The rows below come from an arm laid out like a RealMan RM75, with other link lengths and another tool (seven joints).
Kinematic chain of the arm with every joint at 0, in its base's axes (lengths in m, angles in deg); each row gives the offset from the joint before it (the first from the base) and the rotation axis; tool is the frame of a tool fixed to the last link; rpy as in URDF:
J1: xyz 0 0 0.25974 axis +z
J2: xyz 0 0 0 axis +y
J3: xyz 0 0 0.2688 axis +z
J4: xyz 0 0 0 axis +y
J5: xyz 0 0 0.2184 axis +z
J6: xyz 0 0 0 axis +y
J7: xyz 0 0 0.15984 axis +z
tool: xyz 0.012 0.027 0.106 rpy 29.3 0 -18.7
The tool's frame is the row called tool.
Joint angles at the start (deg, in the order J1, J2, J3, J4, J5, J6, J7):
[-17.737 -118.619 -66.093 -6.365 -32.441 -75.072 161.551]
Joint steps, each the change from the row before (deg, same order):
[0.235 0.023 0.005 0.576 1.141 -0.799 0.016]
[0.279 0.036 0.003 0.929 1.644 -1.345 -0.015]
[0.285 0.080 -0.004 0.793 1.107 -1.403 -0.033]
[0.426 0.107 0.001 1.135 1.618 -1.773 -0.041]
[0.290 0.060 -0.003 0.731 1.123 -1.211 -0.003]
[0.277 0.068 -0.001 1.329 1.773 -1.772 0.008]
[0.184 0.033 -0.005 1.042 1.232 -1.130 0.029]
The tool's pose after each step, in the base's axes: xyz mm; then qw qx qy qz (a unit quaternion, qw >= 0). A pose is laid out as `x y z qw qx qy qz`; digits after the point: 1 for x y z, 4 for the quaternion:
-339.8 407.6 18.4 0.6975 -0.4319 -0.4651 -0.3326
-338.2 401.9 14.8 0.6955 -0.4438 -0.4579 -0.3311
-337.1 396.6 13.8 0.6944 -0.4516 -0.4514 -0.3319
-336.3 388.9 11.5 0.6924 -0.4629 -0.4436 -0.3310
-335.5 383.6 9.6 0.6905 -0.4707 -0.4385 -0.3307
-334.3 375.9 6.0 0.6870 -0.4839 -0.4309 -0.3290
-334.3 370.2 2.9 0.6846 -0.4930 -0.4265 -0.3261

